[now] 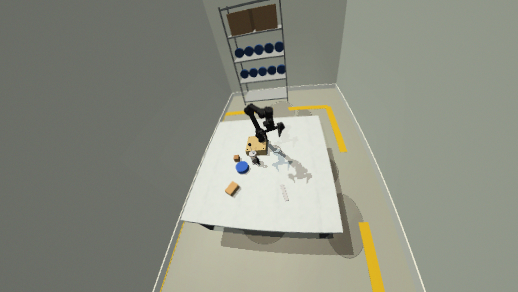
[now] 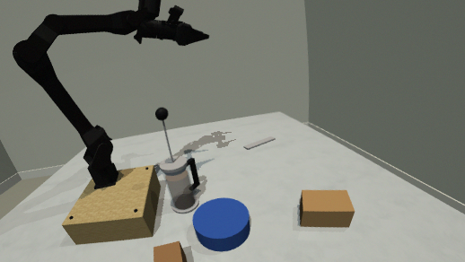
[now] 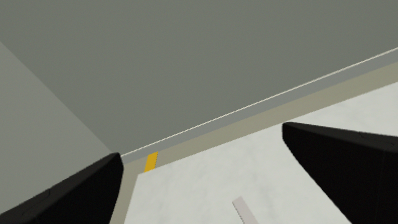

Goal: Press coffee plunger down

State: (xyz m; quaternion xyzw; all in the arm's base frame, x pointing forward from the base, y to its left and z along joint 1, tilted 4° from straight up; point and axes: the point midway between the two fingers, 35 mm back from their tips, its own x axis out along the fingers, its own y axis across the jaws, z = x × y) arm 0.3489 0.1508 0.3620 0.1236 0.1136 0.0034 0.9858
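My gripper tip is now 320 mm above the glass coffee press, 200 mm to the left of it and 160 mm past it. From my gripper tip the other things lie so: thin pale bar (440 mm below, 190 mm ahead, 30 mm to the left).
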